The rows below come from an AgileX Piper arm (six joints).
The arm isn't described. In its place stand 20 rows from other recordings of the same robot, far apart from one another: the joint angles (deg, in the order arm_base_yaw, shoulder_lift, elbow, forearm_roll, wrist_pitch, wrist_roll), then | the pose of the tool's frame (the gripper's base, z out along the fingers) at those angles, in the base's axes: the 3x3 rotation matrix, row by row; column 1 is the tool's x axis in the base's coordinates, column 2 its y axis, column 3 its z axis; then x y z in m.
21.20 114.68 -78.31 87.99 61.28 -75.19 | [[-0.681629 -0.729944 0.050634], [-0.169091 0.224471 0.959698], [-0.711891 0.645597 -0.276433]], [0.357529 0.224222 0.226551]
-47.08 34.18 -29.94 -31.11 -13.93 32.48 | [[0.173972 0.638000 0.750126], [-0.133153 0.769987 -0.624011], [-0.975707 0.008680 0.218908]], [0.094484 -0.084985 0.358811]
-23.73 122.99 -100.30 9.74 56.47 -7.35 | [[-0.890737 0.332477 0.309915], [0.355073 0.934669 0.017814], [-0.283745 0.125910 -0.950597]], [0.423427 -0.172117 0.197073]
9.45 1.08 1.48 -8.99 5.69 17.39 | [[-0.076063 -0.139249 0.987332], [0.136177 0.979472 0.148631], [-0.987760 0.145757 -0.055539]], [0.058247 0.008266 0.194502]
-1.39 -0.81 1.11 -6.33 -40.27 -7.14 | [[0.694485 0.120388 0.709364], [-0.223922 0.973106 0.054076], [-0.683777 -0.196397 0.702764]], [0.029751 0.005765 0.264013]
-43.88 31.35 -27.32 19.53 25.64 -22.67 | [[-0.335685 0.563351 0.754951], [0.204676 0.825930 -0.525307], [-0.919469 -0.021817 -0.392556]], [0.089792 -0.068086 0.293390]
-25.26 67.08 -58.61 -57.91 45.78 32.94 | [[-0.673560 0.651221 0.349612], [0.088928 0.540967 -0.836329], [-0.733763 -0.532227 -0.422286]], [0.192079 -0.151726 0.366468]
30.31 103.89 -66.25 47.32 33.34 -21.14 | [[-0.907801 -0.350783 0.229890], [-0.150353 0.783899 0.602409], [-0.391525 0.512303 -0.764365]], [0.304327 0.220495 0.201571]
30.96 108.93 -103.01 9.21 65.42 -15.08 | [[-0.659877 -0.701429 0.269369], [-0.620385 0.710875 0.331329], [-0.423891 0.051524 -0.904246]], [0.349699 0.225234 0.313254]
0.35 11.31 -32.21 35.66 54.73 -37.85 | [[-0.260492 -0.531150 0.806240], [-0.234330 0.844883 0.480897], [-0.936607 -0.063656 -0.344550]], [0.019994 0.043436 0.314187]
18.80 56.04 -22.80 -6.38 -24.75 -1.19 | [[-0.014955 -0.370440 0.928736], [-0.133473 0.921267 0.365312], [-0.990940 -0.118498 -0.063221]], [0.184458 0.067267 0.273757]
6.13 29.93 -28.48 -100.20 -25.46 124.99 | [[-0.228321 -0.464734 0.855507], [0.342060 0.784406 0.517400], [-0.911518 0.410768 -0.020130]], [0.101155 0.049586 0.332989]
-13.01 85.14 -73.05 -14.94 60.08 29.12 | [[-0.717280 0.613035 0.331205], [0.533009 0.788892 -0.305860], [-0.448788 -0.042852 -0.892610]], [0.289407 -0.087737 0.317281]
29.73 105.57 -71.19 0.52 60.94 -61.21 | [[0.011957 -0.999890 -0.008823], [-0.999920 -0.011993 0.004097], [-0.004202 0.008773 -0.999953]], [0.296423 0.170114 0.189802]
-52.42 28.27 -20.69 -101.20 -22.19 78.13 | [[-0.276747 0.437211 0.855720], [-0.258397 0.823843 -0.504493], [-0.925549 -0.360733 -0.115022]], [0.090713 -0.062597 0.290955]
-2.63 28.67 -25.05 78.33 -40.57 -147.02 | [[-0.568831 0.386070 0.726210], [-0.708789 0.217779 -0.670962], [-0.417191 -0.896394 0.149763]], [0.086961 -0.062016 0.333998]
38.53 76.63 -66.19 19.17 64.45 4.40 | [[-0.861905 -0.499360 0.088086], [-0.413186 0.792343 0.448855], [-0.293935 0.350474 -0.889253]], [0.183225 0.180364 0.323853]
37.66 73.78 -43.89 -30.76 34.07 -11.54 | [[-0.233820 -0.757540 0.609476], [-0.921945 0.371825 0.108458], [-0.308780 -0.536544 -0.785351]], [0.209758 0.128951 0.247873]
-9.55 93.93 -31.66 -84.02 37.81 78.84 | [[-0.894235 0.359195 0.267062], [0.099875 0.741741 -0.663208], [-0.436312 -0.566391 -0.699166]], [0.233303 -0.095514 0.139406]
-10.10 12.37 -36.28 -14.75 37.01 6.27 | [[-0.154083 0.309429 0.938356], [-0.070549 0.943828 -0.322818], [-0.985536 -0.115941 -0.123598]], [0.027609 -0.019084 0.350422]
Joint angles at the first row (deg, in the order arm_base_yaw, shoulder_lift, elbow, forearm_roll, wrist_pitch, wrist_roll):
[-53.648, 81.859, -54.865, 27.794, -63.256, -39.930]
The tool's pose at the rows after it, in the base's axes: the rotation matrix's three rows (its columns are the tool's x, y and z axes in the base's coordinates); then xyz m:
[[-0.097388 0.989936 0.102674], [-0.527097 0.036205 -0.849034], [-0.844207 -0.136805 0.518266]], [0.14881 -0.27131 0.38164]
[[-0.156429 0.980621 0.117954], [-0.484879 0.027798 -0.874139], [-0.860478 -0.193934 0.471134]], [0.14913 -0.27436 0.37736]
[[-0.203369 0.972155 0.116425], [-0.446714 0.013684 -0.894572], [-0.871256 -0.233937 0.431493]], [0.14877 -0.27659 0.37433]
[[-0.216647 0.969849 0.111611], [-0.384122 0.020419 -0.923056], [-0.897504 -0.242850 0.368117]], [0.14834 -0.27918 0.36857]
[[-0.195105 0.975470 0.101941], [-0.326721 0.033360 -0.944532], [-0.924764 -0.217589 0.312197]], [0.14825 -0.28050 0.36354]
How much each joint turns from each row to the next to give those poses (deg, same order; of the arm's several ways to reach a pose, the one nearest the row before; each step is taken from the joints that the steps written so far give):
[-0.646, 0.001, 0.001, 0.637, 3.299, -0.351]
[-0.316, -0.001, -0.002, 0.917, 3.161, -3.430]
[-0.094, 0.000, -0.137, 1.823, 2.205, -3.493]
[0.001, 0.000, -0.002, 3.219, 3.054, -2.257]
[0.243, -0.015, 0.002, 3.552, 2.247, -0.702]

